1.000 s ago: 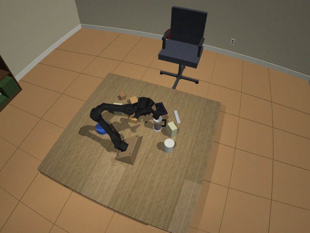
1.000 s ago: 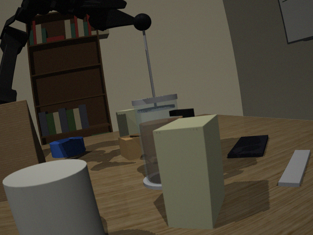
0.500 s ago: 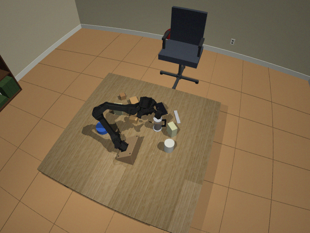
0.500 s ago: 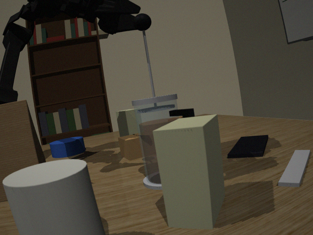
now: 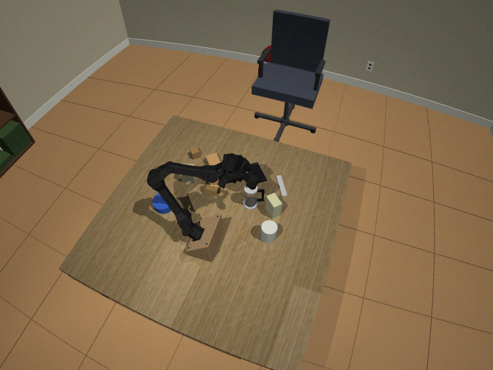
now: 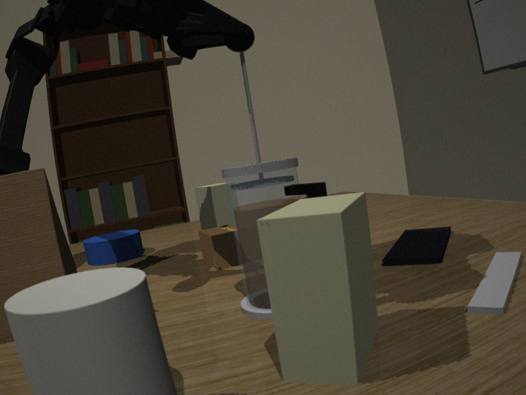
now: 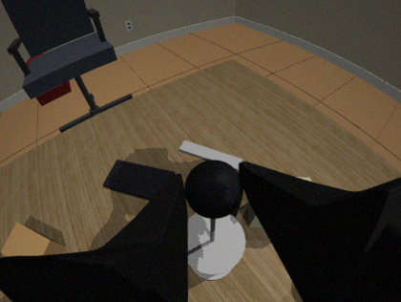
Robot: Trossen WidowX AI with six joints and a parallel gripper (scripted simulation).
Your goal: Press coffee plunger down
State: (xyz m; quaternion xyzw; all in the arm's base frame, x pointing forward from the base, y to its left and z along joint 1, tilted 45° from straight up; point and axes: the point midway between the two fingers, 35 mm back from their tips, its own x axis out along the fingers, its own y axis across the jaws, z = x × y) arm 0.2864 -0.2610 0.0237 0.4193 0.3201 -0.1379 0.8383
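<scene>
Right now the coffee press is 14 cm below my gripper tip and 1 cm to the right of it. Also, from my gripper tip: white cylinder: 22 cm below, 18 cm behind, 14 cm to the right; black plate: 27 cm below, 21 cm ahead, 2 cm to the left; grey bar: 27 cm below, 16 cm ahead, 14 cm to the right.
</scene>
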